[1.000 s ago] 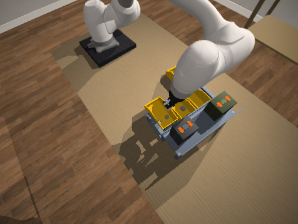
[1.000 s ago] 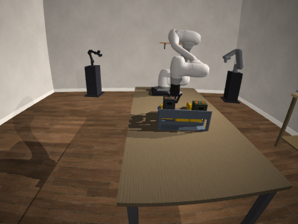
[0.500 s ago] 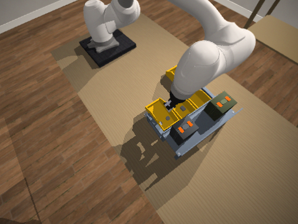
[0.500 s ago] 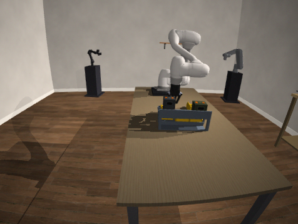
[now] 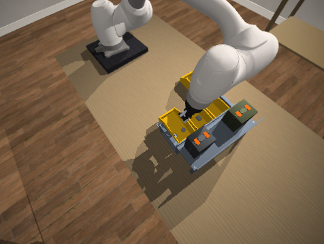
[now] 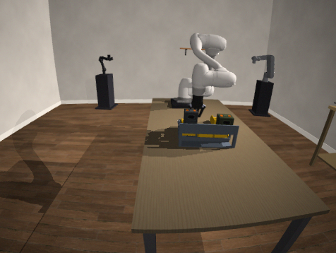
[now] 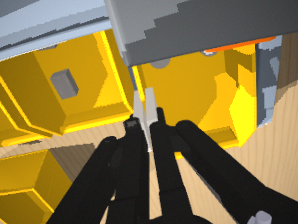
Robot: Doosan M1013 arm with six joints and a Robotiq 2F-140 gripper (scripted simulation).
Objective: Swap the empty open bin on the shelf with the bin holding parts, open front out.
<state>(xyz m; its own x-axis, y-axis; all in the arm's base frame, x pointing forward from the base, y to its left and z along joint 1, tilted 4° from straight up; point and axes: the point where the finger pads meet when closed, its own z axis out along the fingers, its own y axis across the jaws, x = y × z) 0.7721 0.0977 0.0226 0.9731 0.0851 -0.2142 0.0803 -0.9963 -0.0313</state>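
The shelf lip is 50 mm behind my hand, 60 mm to the left of it and 80 mm below it. The rest, counted from my hand: dark grey box (140 mm ahead, 40 mm to the right, 70 mm above); then green box (130 mm ahead, 190 mm to the left, 60 mm above).
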